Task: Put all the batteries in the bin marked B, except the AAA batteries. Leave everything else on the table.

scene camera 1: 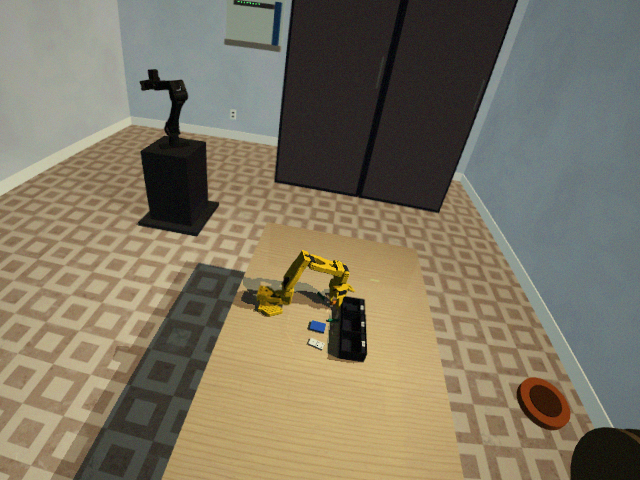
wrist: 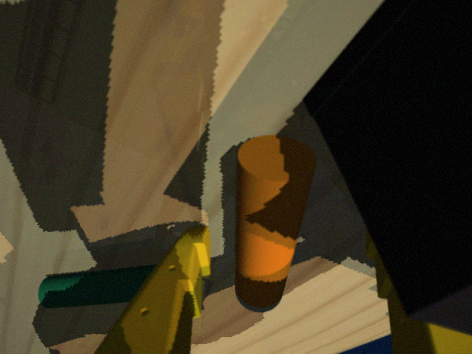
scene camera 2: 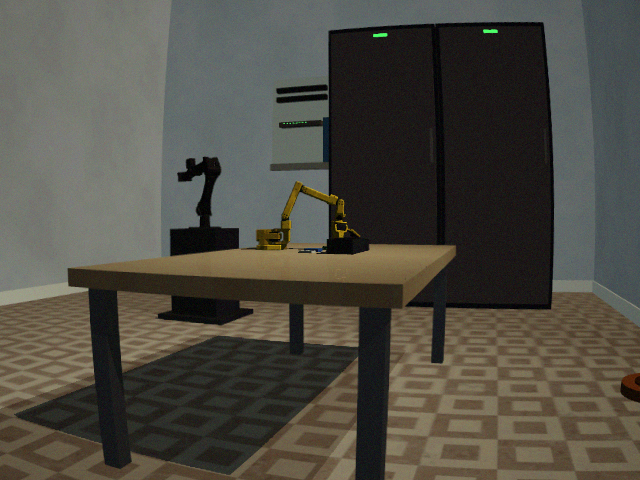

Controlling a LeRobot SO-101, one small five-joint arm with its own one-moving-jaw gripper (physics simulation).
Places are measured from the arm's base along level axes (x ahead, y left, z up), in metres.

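Where they show: hand at its tool point: (scene camera 1: pixel 331 300) (wrist: pixel 208 243); arm's base at its link origin: (scene camera 1: pixel 276 306) (scene camera 2: pixel 276 249).
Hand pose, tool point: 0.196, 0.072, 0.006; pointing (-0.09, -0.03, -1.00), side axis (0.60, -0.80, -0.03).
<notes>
Each offset is from my tool point to the centre of the thing, as dx, dy, dz. "pt": to the spot under its first point. Level surfaces: height alone.
An orange battery @[+0.009, -0.011, +0.001] (scene camera 1: pixel 333 301) (wrist: pixel 265 225) lies between my jaws in the wrist view, apart from both, beside the black bin. My gripper (scene camera 1: pixel 336 304) (wrist: pixel 286 236) is open, pointing down at the bin's far left end. The bin wall partly hides its right jaw in the wrist view. A green battery @[-0.038, +0.014, -0.001] (scene camera 1: pixel 321 296) (wrist: pixel 100 287) lies left of the left jaw, which covers its right end. Another green battery @[+0.018, -0.094, -0.001] (scene camera 1: pixel 332 320) lies near the bin's left side. The black three-compartment bin row @[pt +0.086, -0.248, +0.010] (scene camera 1: pixel 352 357) (scene camera 2: pixel 341 246) (wrist: pixel 395 125) has white labels, too small to read.
A blue block @[-0.038, -0.137, -0.001] (scene camera 1: pixel 317 326) (scene camera 2: pixel 313 250) (wrist: pixel 371 346) and a white piece with dark dots @[-0.035, -0.209, -0.003] (scene camera 1: pixel 315 343) lie left of the bins on the wooden table @[dz -0.006] (scene camera 1: pixel 310 413) (scene camera 2: pixel 232 271). The yellow arm's base stands at the table's left edge. A black arm stands on a pedestal (scene camera 1: pixel 175 186) behind.
</notes>
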